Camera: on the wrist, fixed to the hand. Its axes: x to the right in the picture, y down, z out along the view.
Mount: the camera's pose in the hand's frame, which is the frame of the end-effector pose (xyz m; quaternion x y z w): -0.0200 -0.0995 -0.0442 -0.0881 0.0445 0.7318 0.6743
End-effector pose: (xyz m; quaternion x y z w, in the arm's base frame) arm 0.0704 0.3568 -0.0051 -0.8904 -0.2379 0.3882 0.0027
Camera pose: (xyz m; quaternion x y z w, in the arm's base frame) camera 0.0474 0.4445 0.0584 0.7920 -0.4571 -0.2032 0.3501
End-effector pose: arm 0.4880 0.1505 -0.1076 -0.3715 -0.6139 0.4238 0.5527
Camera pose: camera 0.5354 0.1006 -0.0209 -0.7673 -0.1548 0.6196 0.0571
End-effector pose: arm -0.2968 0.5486 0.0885 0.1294 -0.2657 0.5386 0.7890
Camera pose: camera -0.1986 0.5162 0.0490 -0.2007 -0.2862 0.9230 0.1611
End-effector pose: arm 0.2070 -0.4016 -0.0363 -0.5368 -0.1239 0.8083 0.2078
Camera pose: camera 0.2746 -0.3241 0.0048 0.5069 -0.2473 -0.6623 0.4932
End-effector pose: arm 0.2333 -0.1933 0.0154 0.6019 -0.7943 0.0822 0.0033
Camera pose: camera 0.3299 -0.1943 0.0695 -0.1794 -0.9832 0.0146 0.0304
